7 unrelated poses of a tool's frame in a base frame.
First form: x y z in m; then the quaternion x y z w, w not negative.
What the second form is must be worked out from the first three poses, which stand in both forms.
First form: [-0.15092 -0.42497 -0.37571 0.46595 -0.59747 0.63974 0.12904]
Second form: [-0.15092 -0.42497 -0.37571 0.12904 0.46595 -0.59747 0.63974]
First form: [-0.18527 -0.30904 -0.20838 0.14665 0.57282 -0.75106 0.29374]
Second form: [-0.18527 -0.30904 -0.20838 0.29374 0.14665 0.57282 -0.75106]
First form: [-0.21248 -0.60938 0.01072 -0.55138 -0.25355 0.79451 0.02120]
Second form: [-0.21248 -0.60938 0.01072 0.02120 -0.55138 -0.25355 0.79451]
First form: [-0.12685 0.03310 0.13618 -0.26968 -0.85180 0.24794 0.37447]
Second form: [-0.12685 0.03310 0.13618 0.37447 -0.26968 -0.85180 0.24794]
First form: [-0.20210 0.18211 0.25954 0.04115 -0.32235 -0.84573 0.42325]
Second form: [-0.20210 0.18211 0.25954 0.42325 0.04115 -0.32235 -0.84573]
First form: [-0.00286 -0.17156 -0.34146 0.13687 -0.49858 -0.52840 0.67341]
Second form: [-0.00286 -0.17156 -0.34146 0.67341 0.13687 -0.49858 -0.52840]
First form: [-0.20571 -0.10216 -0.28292 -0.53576 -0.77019 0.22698 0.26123]
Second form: [-0.20571 -0.10216 -0.28292 0.26123 -0.53576 -0.77019 0.22698]
